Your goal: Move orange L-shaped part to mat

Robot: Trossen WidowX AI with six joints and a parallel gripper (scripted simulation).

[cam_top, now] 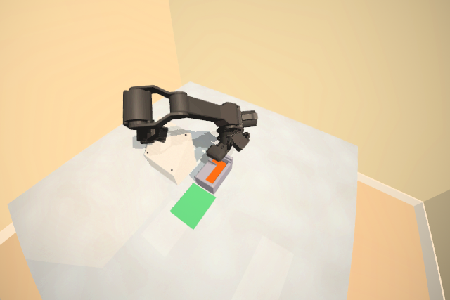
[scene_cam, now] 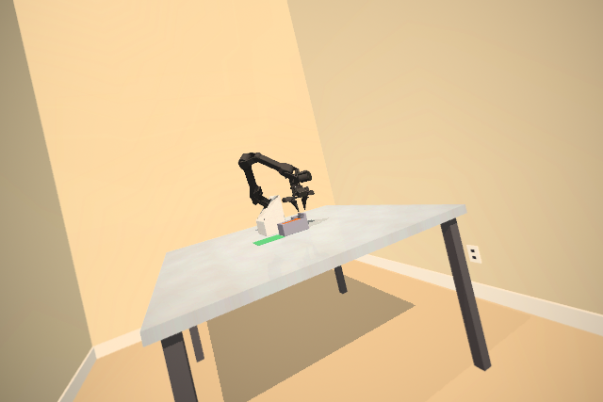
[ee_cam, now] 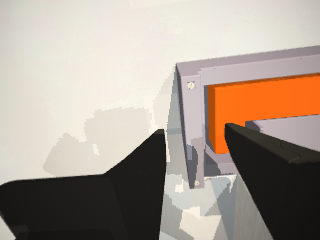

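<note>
Now: gripper tip 2 cm past the orange l-shaped part, 6 cm to the left of it and 5 cm above it. From my gripper tip the other things lie so: green mat: 4 cm behind, 22 cm to the right, 12 cm below.
</note>
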